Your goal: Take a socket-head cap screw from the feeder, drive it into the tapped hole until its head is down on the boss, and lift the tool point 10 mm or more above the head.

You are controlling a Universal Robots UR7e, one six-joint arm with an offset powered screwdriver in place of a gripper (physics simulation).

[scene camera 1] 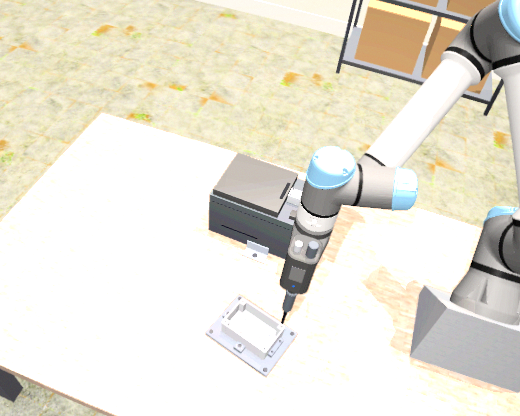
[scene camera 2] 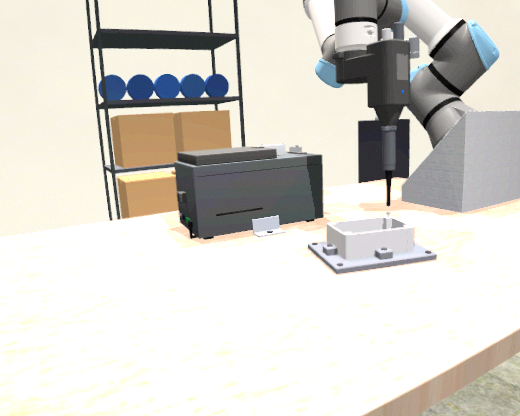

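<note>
My screwdriver points down, with its thin black bit over the back right part of the pale open housing. The housing sits on a grey plate. A tiny pale screw stands upright below the bit at the housing's back rim in scene camera 2. A small gap separates it from the bit, and the tool carries no visible screw. Whether its head touches the boss cannot be told; the tapped hole is hidden. The dark screw feeder stands behind.
A small angled bracket stands in front of the feeder. The grey robot pedestal is at the right. A shelf unit with boxes stands beyond the table. A dark panel is behind the tool.
</note>
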